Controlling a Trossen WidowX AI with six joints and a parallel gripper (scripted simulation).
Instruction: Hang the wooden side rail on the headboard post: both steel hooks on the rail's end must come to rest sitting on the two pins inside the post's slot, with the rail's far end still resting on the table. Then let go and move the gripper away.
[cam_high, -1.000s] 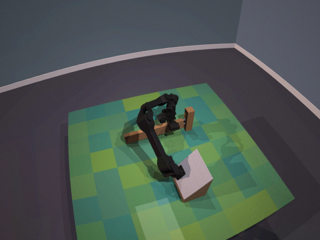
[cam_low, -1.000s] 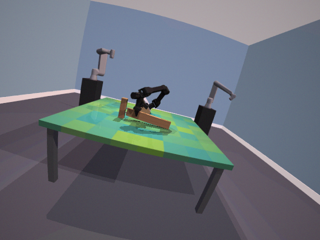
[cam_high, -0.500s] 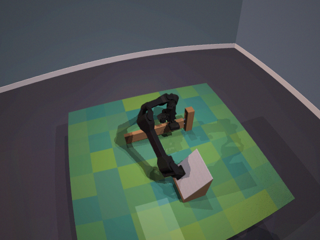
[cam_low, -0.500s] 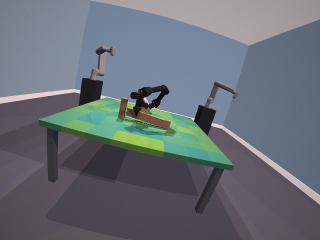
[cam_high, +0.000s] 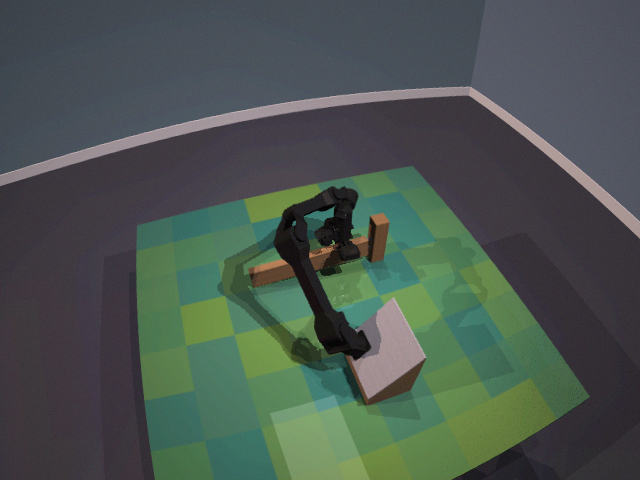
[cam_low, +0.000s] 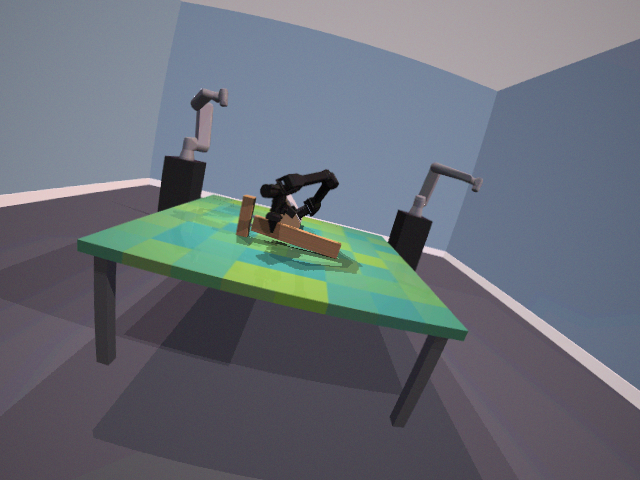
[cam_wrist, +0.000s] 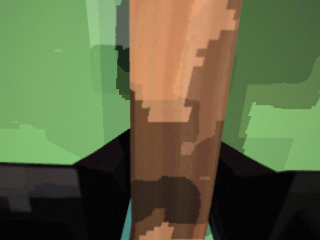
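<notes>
My gripper tip is 13 cm to the left of the headboard post and 4 cm below it.
</notes>
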